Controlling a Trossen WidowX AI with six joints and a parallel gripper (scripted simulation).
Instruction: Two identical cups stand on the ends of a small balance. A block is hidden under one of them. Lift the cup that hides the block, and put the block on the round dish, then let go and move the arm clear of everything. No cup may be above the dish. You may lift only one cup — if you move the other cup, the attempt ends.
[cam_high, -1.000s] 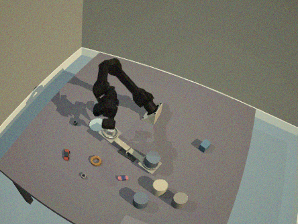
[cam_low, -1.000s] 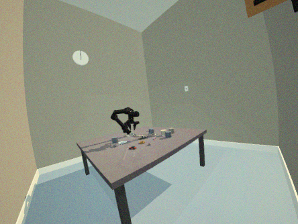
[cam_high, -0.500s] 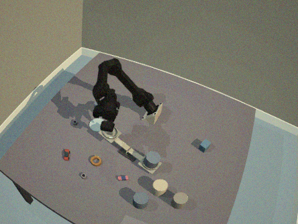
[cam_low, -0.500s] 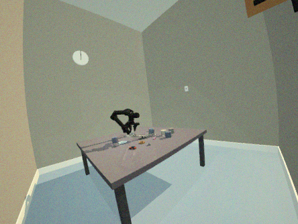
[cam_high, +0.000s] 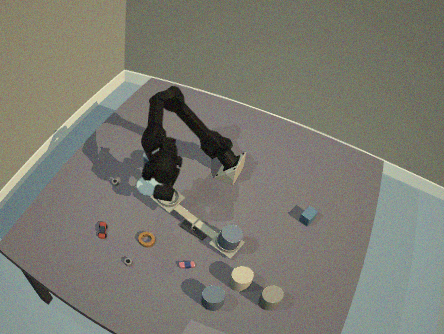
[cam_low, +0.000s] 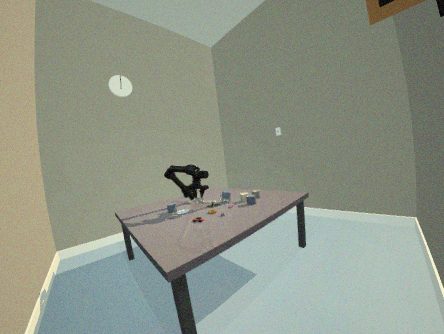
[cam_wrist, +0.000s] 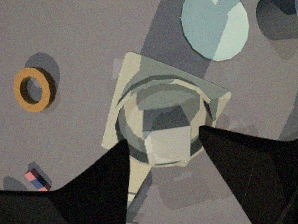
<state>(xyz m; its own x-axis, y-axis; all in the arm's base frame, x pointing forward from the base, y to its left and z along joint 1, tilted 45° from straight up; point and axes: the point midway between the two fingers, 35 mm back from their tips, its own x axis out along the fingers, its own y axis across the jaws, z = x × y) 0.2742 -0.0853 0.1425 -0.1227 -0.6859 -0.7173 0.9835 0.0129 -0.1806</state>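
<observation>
The pale round dish lies 11 cm to the right of my gripper tip, 9 cm below it and 9 cm behind it. The rest, counted from my gripper tip: red toy car (20 cm to the right, 19 cm ahead, 8 cm below); then blue cube (50 cm to the left, 13 cm behind, 7 cm below).
</observation>
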